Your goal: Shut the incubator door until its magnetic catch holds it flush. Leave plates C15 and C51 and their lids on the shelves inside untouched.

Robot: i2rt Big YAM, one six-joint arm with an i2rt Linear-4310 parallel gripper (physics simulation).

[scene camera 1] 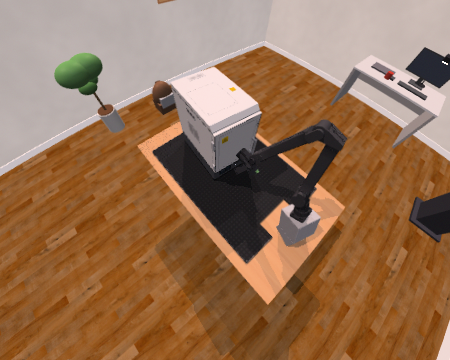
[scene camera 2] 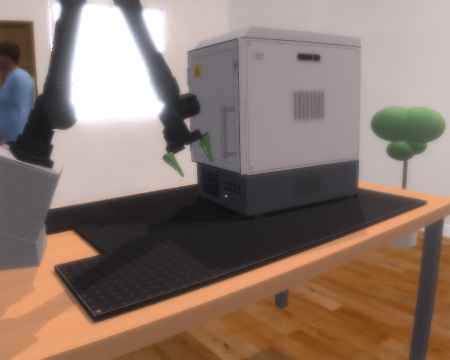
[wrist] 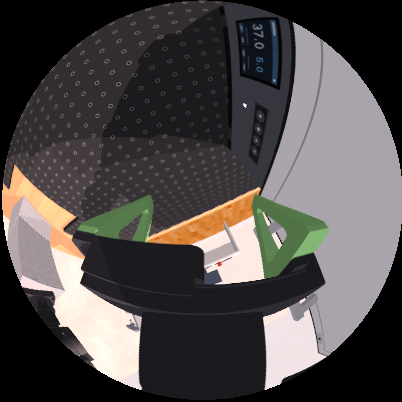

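Where they show: gripper, between the fingertips: (scene camera 2: pixel 198 169) (wrist: pixel 202 199); arm's base, origin of its link: (scene camera 1: pixel 300 213) (scene camera 2: pixel 29 158).
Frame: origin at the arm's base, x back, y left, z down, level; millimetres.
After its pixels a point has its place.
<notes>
The white incubator (scene camera 1: pixel 218 96) {z -317, x -753, y -82 mm} (scene camera 2: pixel 302 135) {z -3, x -738, y -236 mm} stands on the dark perforated mat. Its door (scene camera 1: pixel 237 141) {z -137, x -547, y -37 mm} (scene camera 2: pixel 212 85) {z -161, x -546, y -43 mm} (wrist: pixel 357 165) {z 16, x -548, y -29 mm} lies against the front opening and looks closed; a thin dark line shows along its near edge in scene camera 2, and I cannot tell whether the catch holds it flush. The vertical door handle (scene camera 2: pixel 226 132) {z -27, x -491, y -162 mm} (wrist: pixel 305 307) {z -91, x -501, y -151 mm} is near that edge. My gripper (scene camera 1: pixel 248 169) {z 79, x -445, y -87 mm} (scene camera 2: pixel 197 167) {z 79, x -445, y -87 mm} (wrist: pixel 202 199) {z 79, x -445, y -87 mm} is open and empty, at the lower part of the door; I cannot tell whether a finger touches it. Plates C15 and C51, their lids and the shelves are hidden behind the door.
The dark mat (scene camera 1: pixel 200 190) {z 232, x -613, y 252 mm} (scene camera 2: pixel 150 272) {z 232, x -136, y -307 mm} lies on the wooden table (scene camera 1: pixel 267 295) {z 245, x 179, y 449 mm} (scene camera 2: pixel 280 267) {z 245, x -370, y -463 mm}. The arm's grey base block (scene camera 1: pixel 299 227) {z -29, x 34, y 91 mm} (scene camera 2: pixel 20 215) {z 118, x 54, y -64 mm} stands at the opposite table end. The incubator's control panel (scene camera 2: pixel 210 183) {z 159, x -581, y 25 mm} (wrist: pixel 259 52) {z 153, x -576, y 13 mm} is below the door.
</notes>
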